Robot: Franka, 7 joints.
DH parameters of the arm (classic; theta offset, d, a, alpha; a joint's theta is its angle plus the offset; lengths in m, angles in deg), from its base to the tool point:
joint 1: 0 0.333 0 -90
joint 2: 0 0 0 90
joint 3: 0 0.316 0.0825 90
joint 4: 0 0 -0.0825 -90
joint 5: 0 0.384 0 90
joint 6: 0 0 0.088 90
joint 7: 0 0.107 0 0
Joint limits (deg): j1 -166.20..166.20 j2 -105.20..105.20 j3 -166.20..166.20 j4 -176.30..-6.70 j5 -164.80..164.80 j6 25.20..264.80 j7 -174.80..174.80
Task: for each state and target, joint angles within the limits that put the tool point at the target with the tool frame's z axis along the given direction. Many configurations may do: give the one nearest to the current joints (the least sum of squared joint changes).
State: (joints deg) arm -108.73 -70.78 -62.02 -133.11 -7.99 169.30 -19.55
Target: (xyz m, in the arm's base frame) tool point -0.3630 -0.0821 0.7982 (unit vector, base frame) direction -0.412 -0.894 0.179
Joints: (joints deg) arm -86.32 -65.29 -40.23 -126.16 -6.77 170.75 -19.55
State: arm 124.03 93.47 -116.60 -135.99 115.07 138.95 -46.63
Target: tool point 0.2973 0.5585 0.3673 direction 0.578 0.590 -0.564
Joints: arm 132.59 97.02 -97.82 -112.60 120.41 129.91 -46.63
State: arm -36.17 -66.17 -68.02 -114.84 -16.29 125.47 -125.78
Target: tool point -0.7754 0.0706 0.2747 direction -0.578 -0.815 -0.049
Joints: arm -51.63 -97.53 -89.20 -76.52 -11.45 150.21 -125.78
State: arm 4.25 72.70 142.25 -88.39 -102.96 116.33 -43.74
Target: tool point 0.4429 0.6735 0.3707 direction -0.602 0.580 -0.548
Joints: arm 35.52 100.37 138.40 -38.18 -82.64 91.98 -43.74
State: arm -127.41 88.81 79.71 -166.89 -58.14 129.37 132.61
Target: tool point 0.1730 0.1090 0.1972 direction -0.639 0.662 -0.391
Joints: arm -113.39 82.69 63.65 -175.96 -47.11 110.92 132.61
